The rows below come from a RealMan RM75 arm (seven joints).
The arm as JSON. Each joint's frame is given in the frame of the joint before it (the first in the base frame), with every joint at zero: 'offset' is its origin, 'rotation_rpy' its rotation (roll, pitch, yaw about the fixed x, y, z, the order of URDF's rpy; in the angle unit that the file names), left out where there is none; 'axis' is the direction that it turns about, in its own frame. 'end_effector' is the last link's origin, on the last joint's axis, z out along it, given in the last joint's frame.
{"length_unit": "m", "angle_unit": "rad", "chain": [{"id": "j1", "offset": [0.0, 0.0, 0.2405], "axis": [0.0, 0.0, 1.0]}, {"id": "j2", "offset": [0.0, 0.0, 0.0], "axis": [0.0, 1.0, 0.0]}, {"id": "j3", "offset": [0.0, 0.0, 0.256], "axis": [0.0, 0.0, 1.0]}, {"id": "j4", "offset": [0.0, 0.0, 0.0], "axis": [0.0, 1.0, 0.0]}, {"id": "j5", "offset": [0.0, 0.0, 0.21], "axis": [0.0, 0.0, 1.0]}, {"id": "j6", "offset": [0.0, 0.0, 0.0], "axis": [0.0, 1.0, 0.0]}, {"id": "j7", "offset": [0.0, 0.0, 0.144], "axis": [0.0, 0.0, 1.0]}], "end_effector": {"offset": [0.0, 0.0, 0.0]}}
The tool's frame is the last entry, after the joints.
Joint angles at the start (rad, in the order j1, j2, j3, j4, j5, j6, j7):
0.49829 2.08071 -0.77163 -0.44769 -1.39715 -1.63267 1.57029
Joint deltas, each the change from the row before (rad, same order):
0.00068 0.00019 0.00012 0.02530 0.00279 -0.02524 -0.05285
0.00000 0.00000 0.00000 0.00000 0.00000 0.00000 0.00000
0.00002 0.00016 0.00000 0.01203 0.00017 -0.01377 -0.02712
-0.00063 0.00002 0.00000 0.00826 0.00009 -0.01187 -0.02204
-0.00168 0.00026 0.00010 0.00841 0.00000 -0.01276 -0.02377
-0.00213 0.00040 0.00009 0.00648 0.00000 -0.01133 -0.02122
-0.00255 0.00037 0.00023 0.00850 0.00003 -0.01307 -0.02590
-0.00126 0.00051 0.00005 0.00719 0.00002 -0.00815 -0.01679
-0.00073 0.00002 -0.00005 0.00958 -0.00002 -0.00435 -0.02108
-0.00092 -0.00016 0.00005 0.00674 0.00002 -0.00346 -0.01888
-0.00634 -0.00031 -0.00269 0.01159 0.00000 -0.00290 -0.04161
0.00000 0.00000 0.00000 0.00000 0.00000 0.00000 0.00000
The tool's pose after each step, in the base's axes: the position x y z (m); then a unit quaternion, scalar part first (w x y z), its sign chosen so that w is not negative. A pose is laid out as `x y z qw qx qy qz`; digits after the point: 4 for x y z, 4 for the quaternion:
0.2329 0.3247 0.0117 0.0984 -0.7855 0.3253 0.5173
0.2329 0.3247 0.0117 0.0984 -0.7855 0.3253 0.5173
0.2326 0.3222 0.0102 0.0981 -0.7879 0.3162 0.5192
0.2324 0.3200 0.0094 0.0981 -0.7900 0.3082 0.5209
0.2325 0.3175 0.0085 0.0985 -0.7920 0.2997 0.5227
0.2326 0.3151 0.0078 0.0992 -0.7937 0.2920 0.5243
0.2328 0.3123 0.0070 0.1005 -0.7955 0.2830 0.5263
0.2329 0.3104 0.0061 0.1010 -0.7963 0.2778 0.5278
0.2335 0.3089 0.0049 0.1036 -0.7974 0.2727 0.5282
0.2340 0.3077 0.0041 0.1066 -0.7987 0.2675 0.5284
0.2364 0.3047 0.0023 0.1154 -0.8019 0.2576 0.5265
0.2364 0.3047 0.0023 0.1154 -0.8019 0.2576 0.5265

